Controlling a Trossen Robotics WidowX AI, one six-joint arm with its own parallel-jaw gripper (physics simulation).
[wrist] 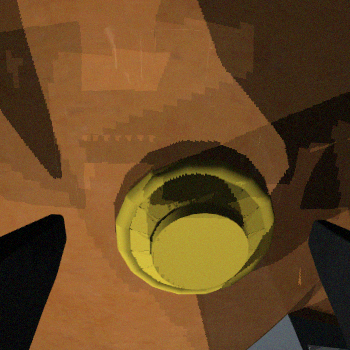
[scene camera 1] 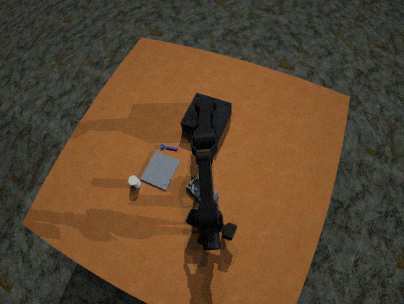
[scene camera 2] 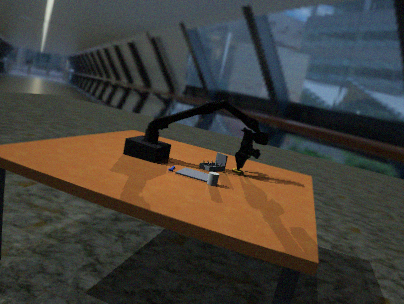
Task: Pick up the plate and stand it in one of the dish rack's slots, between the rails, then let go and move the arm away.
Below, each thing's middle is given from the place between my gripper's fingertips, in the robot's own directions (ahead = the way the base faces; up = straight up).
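Labels:
Yellow plate (wrist: pixel 193 226): 10 mm below my hand, 10 mm behind it and 10 mm to the right of it. Grey mat (scene camera 1: pixel 159 172), likewise measured from my hand: 330 mm to the right, 10 mm below, 90 mm behind. Grey dish rack (wrist: pixel 290 324): 20 mm above my hand, 110 mm behind it and 120 mm to the right of it.

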